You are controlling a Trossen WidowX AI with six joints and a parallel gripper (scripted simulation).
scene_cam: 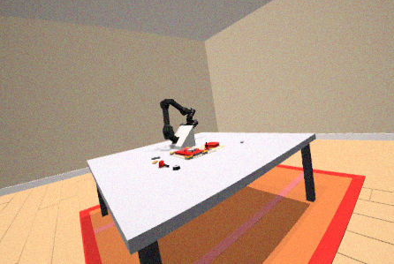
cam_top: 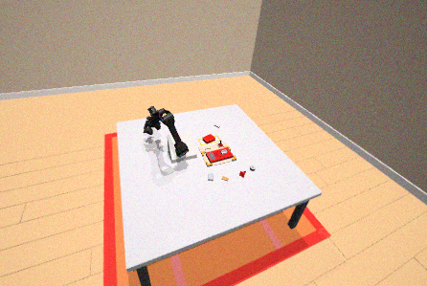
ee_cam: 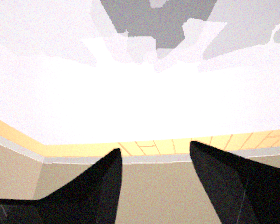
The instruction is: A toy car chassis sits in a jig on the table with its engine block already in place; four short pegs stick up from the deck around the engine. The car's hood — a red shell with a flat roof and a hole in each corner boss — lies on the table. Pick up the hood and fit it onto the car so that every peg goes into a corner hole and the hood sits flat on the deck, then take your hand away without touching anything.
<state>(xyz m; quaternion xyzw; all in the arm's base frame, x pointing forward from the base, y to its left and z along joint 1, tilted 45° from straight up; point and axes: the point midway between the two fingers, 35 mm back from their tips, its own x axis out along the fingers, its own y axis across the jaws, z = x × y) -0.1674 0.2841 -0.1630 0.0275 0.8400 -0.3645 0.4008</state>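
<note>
Now: gripper tip 510 mm short of the red hood, 230 mm to the left of it and 80 mm above it. The rest, counted from my gripper tip: grey engine block: 520 mm ahead, 440 mm to the right, 80 mm below.
</note>
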